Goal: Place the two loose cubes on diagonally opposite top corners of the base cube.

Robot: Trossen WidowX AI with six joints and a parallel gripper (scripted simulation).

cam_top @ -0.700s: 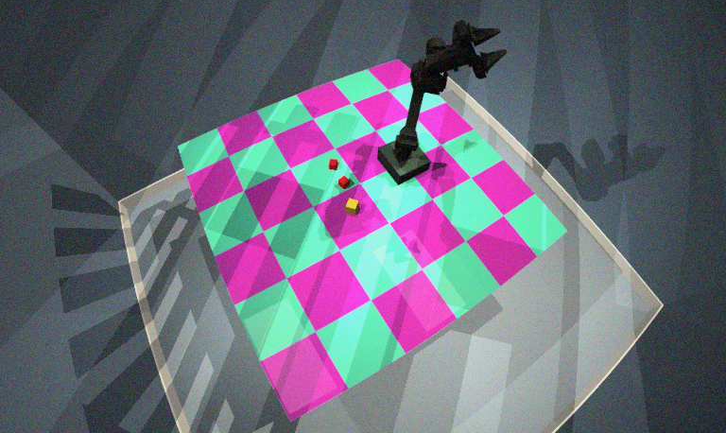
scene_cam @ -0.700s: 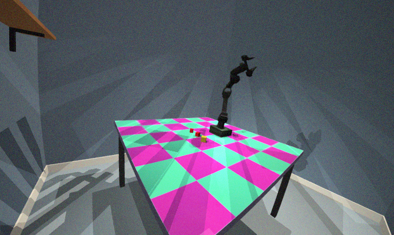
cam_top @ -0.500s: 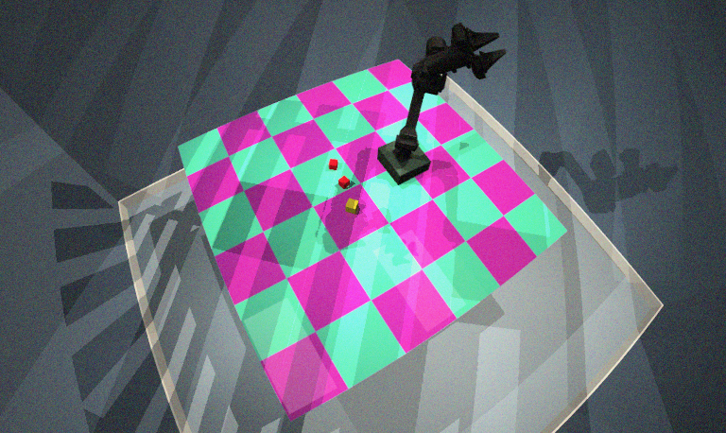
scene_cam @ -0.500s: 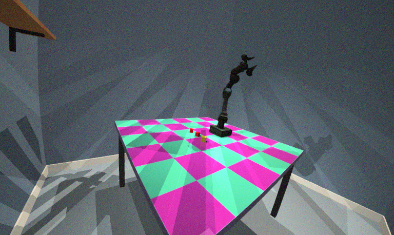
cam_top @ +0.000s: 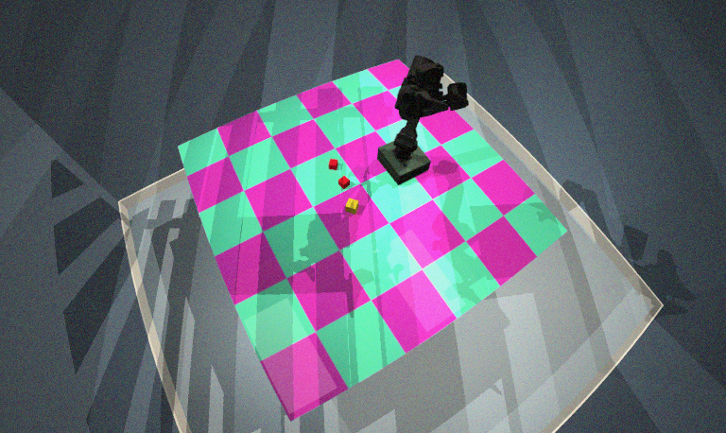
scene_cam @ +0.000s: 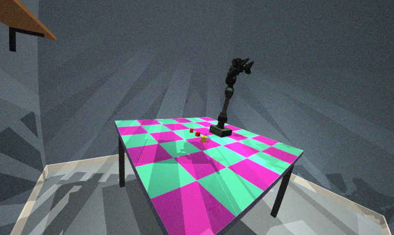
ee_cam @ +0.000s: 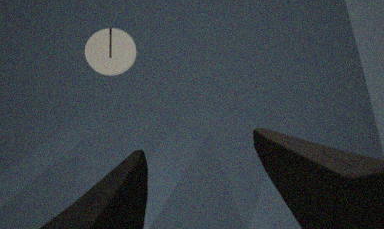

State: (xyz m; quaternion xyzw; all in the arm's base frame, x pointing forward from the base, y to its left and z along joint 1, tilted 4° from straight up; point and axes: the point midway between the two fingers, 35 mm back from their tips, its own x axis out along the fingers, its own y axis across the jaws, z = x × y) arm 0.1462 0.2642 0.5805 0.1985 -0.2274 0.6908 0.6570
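My gripper tip is 64 cm above the red cube, 32 cm to the left of it and 15 cm short of it. The rest, counted from my gripper tip: yellow cube: 64 cm below, 20 cm to the right, 16 cm ahead.
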